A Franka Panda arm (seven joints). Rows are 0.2 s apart.
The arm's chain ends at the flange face. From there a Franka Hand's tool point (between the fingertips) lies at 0.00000 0.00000 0.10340 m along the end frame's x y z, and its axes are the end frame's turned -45 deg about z.
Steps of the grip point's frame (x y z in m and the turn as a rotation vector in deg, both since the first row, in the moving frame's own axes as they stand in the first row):
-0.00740, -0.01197, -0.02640, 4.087, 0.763, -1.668
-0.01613, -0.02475, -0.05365, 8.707, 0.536, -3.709
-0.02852, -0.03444, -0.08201, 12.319, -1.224, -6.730
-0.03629, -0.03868, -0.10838, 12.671, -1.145, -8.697
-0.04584, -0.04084, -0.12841, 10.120, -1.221, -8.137
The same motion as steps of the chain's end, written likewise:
-0.00937, 0.00289, -0.02613, 3.429, -2.350, -1.668
-0.01815, 0.00531, -0.05245, 6.536, -5.778, -3.709
-0.02658, 0.00882, -0.07961, 7.845, -9.576, -6.730
-0.03448, 0.01151, -0.10585, 8.150, -9.769, -8.697
-0.04614, 0.01377, -0.12678, 6.293, -8.019, -8.137

